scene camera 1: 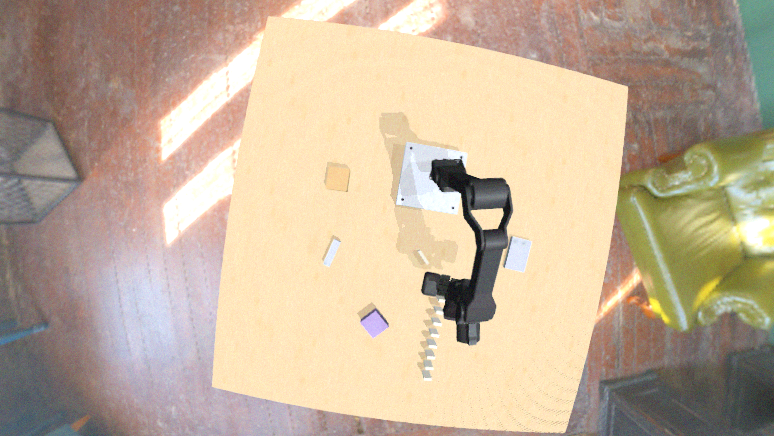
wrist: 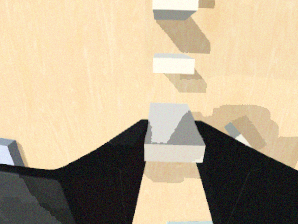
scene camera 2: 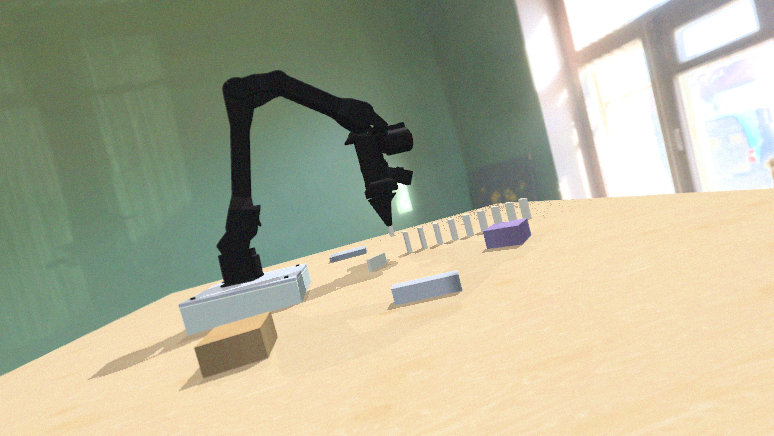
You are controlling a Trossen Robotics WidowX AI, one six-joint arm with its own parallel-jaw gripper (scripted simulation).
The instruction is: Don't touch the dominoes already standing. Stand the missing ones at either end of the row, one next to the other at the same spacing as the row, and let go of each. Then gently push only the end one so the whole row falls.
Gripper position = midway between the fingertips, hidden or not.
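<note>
Tan block [scene camera 2: 227,347] and grey bar [scene camera 2: 441,284] visible; in the wrist view the tan block is out of frame, and in the wrist view the grey bar is out of frame. A flat grey plate [scene camera 1: 518,250] is present. The gripper [scene camera 2: 389,225] is visible also as the gripper [scene camera 1: 449,281] and the gripper [wrist: 170,127].
</note>
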